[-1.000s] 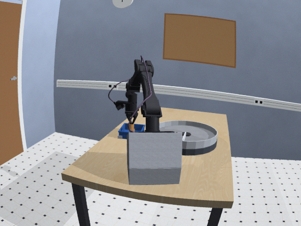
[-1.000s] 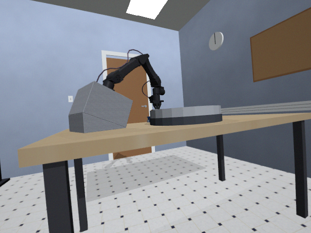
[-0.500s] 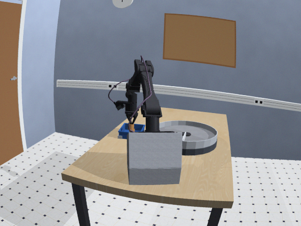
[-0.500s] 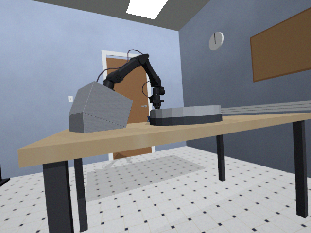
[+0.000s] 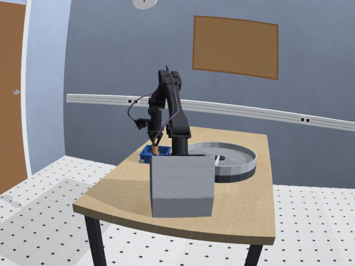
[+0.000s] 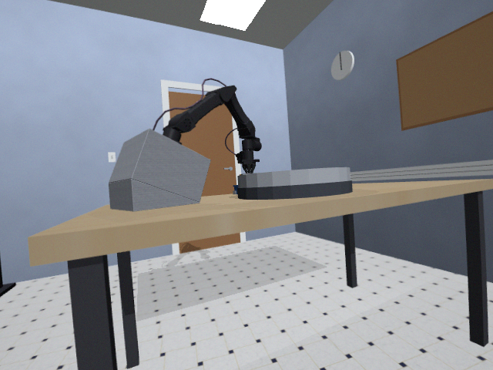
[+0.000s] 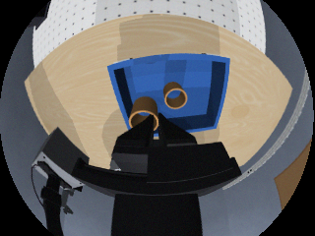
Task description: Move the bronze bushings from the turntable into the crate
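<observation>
The blue crate is 60 mm below my hand, 30 mm ahead of it and 10 mm to the left of it. Also, from my hand: grey turntable 350 mm to the right, 30 mm below, 20 mm ahead.
</observation>
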